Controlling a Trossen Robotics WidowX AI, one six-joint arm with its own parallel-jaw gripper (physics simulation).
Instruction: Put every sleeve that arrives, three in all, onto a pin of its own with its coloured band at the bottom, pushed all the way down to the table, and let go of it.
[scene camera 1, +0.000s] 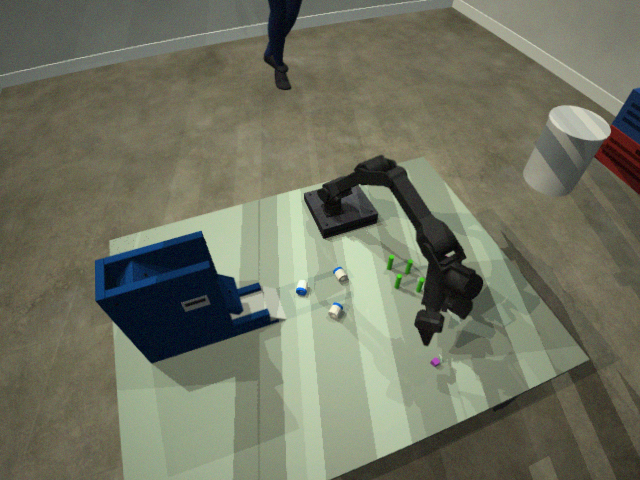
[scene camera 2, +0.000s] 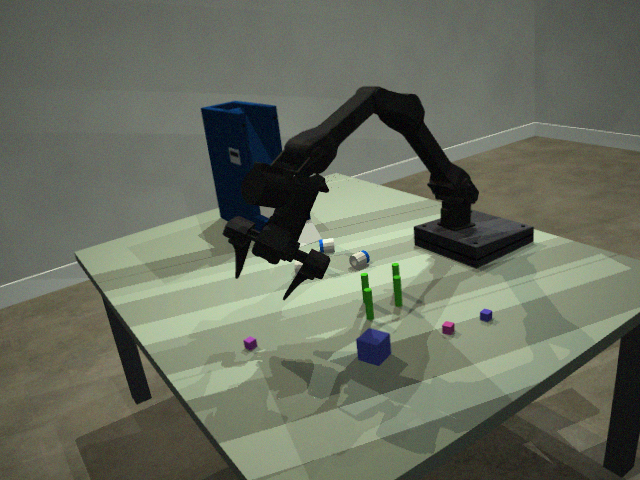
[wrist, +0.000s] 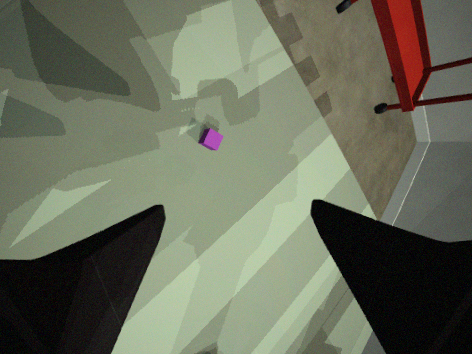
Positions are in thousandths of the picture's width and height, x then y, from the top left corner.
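Scene:
My gripper is there in scene camera 1 (670, 699). Scene camera 1 does not show the blue cube, hidden by my arm. My gripper is visible to me again in scene camera 2 (407, 601), and I can see the blue cube as well in scene camera 2 (584, 722). My gripper shows, too, in the wrist view (505, 592). The blue cube is out of frame in the wrist view.

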